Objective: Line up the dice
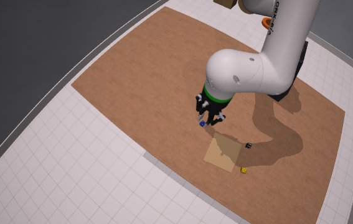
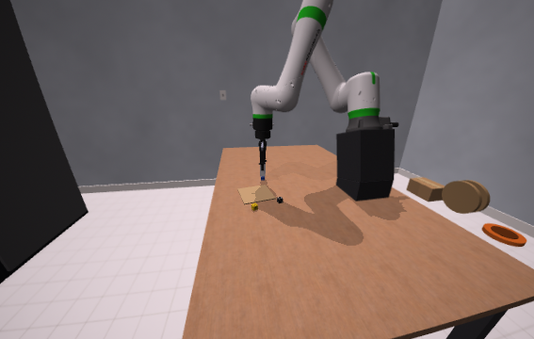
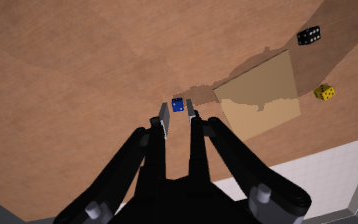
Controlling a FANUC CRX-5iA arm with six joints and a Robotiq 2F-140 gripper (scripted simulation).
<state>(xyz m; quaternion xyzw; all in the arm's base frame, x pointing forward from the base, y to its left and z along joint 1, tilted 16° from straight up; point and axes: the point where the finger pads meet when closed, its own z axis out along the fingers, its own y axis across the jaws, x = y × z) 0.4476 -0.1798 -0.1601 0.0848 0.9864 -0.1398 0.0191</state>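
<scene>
The blue die lies 5 cm below my hand. The rest, counted from my hand: yellow die: 27 cm to the left, 7 cm ahead, 5 cm below; tan mat: 15 cm to the left, 6 cm below, 5 cm ahead; black die: 24 cm to the left, 5 cm below, 4 cm behind.
</scene>
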